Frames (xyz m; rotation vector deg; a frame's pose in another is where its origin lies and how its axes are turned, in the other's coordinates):
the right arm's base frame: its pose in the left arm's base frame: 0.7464 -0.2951 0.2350 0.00 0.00 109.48
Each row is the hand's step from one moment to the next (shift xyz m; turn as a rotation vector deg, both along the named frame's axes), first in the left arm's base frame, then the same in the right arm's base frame.
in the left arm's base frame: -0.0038 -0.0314 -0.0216 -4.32 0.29 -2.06
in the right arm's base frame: -0.0283 0.0141 -0.0216 1.71 3.98 -2.06
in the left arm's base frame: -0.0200 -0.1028 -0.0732 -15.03 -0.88 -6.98
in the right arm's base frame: -0.0902 0.0531 -0.0732 4.18 14.46 -6.98
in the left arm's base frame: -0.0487 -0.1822 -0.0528 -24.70 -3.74 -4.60
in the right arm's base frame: -0.1555 0.1067 -0.0528 4.71 24.53 -4.60
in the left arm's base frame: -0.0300 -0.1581 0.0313 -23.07 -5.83 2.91
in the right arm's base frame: -0.1390 0.0810 0.0313 2.20 23.69 2.91
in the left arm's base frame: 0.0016 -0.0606 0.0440 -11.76 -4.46 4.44
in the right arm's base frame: -0.0577 0.0187 0.0440 -0.28 12.57 4.44
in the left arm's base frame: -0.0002 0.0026 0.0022 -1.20 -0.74 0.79
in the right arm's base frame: 0.0025 -0.0007 0.0022 -0.30 1.38 0.79
